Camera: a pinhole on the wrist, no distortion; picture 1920 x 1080 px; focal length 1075.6 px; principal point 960.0 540.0 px. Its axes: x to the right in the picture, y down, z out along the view. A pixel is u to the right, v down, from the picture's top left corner.
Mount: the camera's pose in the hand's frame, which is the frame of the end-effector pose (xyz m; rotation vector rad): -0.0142 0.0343 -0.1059 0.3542 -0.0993 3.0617
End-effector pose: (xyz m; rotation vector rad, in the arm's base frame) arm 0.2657 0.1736 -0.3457 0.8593 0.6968 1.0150
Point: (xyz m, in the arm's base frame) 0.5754 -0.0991 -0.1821
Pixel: 1517.5 715.1
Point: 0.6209 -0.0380 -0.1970
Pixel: 1335.0 726.0
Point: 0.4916 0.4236 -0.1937
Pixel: 253.8 222.1
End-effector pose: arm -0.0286 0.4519 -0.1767 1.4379 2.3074 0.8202
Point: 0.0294 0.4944 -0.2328
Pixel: 1078.1 539.4
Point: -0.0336 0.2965 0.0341
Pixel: behind the camera
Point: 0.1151 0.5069 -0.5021
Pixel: 1237.2 745.3
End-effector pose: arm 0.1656 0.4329 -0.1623 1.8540 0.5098 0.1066
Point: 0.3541 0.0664 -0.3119
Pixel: 1077.7 518.7
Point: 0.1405 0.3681 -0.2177
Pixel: 1340.3 970.4
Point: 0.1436 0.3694 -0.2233
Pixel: 1308.7 989.0
